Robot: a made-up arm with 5 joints.
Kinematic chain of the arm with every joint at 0, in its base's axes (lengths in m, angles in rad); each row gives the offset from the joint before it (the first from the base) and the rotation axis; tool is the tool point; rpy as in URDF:
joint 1: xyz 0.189 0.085 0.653 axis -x
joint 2: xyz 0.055 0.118 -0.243 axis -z
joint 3: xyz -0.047 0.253 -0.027 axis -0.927 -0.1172 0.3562
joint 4: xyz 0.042 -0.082 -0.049 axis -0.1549 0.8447 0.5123
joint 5: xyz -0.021 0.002 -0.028 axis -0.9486 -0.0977 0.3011
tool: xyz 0.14 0.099 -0.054 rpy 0 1.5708 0
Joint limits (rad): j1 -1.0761..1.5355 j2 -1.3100..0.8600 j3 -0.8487..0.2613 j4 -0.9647..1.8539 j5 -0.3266..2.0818
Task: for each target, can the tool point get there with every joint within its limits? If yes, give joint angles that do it. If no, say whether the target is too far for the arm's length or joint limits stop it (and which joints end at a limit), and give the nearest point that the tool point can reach.
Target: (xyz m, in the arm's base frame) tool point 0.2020 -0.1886 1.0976
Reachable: no: joint limits stop it (at a limit: joint 1, joint 2, joint 3, joint 4) | nearest point 0.1136 -0.2851 0.6457 | short by 0.470 m
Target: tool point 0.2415 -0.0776 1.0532
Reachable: no: joint limits stop it (at a limit: joint 1, joint 2, joint 3, joint 4) | nearest point 0.1184 -0.2857 0.6448 | short by 0.475 m
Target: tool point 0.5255 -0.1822 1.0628
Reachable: no: joint limits stop it (at a limit: joint 1, joint 2, joint 3, joint 4) | nearest point 0.4226 -0.2177 0.5971 | short by 0.478 m
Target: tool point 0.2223 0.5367 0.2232
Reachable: yes | joints -0.1284 0.2756 -0.2241 1.0879 0.9045
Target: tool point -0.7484 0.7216 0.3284
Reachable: no: too far | nearest point -0.1480 0.5115 0.4355 | short by 0.645 m
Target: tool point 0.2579 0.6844 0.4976
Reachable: yes | joints -0.6641 0.4100 -0.1900 1.0606 1.0501
